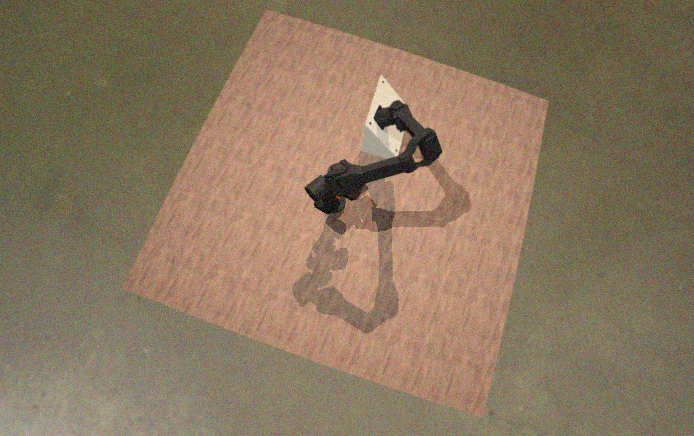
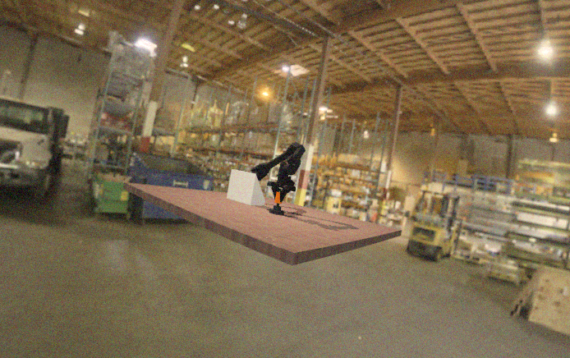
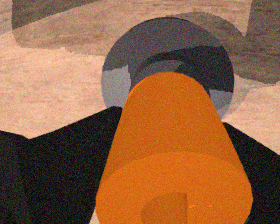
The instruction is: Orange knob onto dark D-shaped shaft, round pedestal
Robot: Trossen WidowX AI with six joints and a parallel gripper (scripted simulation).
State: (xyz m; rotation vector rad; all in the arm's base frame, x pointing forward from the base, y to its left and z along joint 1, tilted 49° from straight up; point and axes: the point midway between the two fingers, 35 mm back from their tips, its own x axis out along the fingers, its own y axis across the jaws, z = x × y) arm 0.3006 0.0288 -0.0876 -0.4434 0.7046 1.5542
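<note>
Right now the orange knob is 2 cm above my gripper tip. Also, from my gripper tip: dark D-shaped shaft 4 cm below.
</note>
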